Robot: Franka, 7 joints.
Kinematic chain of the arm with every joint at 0, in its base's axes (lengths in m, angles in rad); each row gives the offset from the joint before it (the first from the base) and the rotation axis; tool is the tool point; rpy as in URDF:
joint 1: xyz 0 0 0.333 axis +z
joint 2: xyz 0 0 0 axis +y
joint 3: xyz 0 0 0.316 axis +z
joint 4: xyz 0.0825 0 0 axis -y
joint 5: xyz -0.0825 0 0.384 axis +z
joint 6: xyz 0 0 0 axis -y
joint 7: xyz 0.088 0 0 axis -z
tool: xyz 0 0 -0.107 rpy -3.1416 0 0
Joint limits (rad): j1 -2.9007..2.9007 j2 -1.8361..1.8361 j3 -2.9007..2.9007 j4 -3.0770..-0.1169 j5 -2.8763..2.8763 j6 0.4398..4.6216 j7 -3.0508..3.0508
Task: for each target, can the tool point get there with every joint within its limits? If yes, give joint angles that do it. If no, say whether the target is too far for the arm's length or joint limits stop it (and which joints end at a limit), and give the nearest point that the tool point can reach.
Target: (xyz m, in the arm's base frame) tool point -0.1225 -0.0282 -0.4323
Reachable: no: joint limits stop it (at a limit: joint 1, joint 2) | nearest point -0.1450 -0.0340 -0.3435 | short by 0.092 m
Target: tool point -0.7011 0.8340 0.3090
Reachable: no: too far | nearest point -0.5519 0.6565 0.3141 | short by 0.232 m
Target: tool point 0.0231 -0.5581 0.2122
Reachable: yes | joints 0.6258 -1.4525 -2.0595 -1.5597 0.6278 1.0122 1.3287
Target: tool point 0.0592 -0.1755 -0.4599
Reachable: no: joint limits stop it (at a limit: joint 2) | nearest point 0.0644 -0.1910 -0.3545 | short by 0.107 m
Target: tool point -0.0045 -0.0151 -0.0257
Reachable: yes | joints -0.7883 1.3892 0.2280 -2.5533 -0.9022 1.4170 -2.5294
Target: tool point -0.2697 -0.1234 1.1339
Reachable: yes | joints -1.3502 0.0616 -1.5435 -0.5689 2.4298 2.4081 0.0036
